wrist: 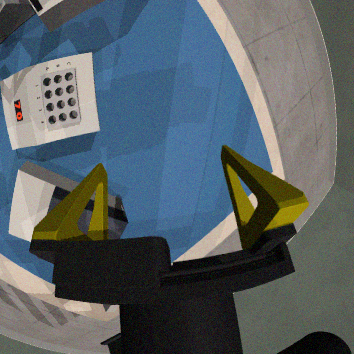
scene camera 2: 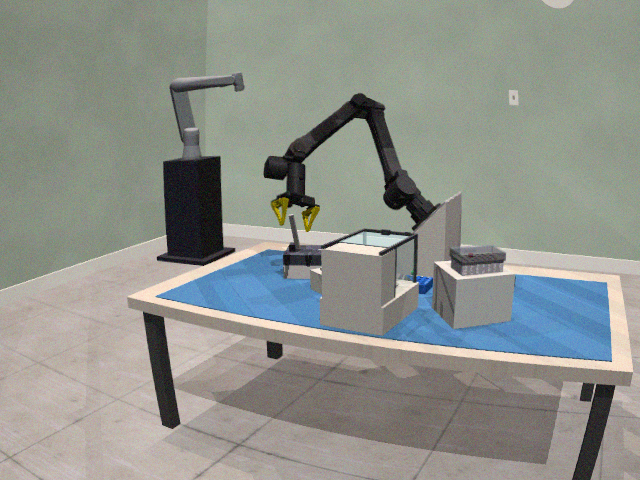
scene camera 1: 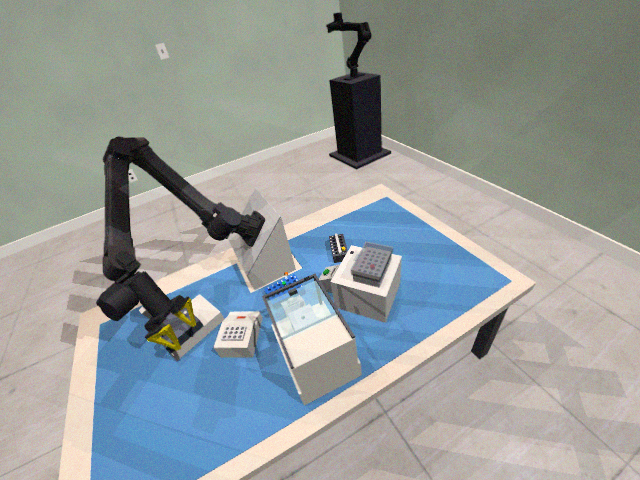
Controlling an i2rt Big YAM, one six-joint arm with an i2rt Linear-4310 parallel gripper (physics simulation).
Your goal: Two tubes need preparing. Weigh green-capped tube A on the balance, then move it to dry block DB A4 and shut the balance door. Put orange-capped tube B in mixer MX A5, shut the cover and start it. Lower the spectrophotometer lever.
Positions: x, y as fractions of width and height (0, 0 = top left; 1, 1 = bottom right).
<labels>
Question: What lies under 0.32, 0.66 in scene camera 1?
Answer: A lever device.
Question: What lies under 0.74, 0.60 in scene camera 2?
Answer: A mixer.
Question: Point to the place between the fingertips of my gripper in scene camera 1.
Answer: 0.29, 0.70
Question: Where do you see a glass-box balance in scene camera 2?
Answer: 0.58, 0.58
</labels>
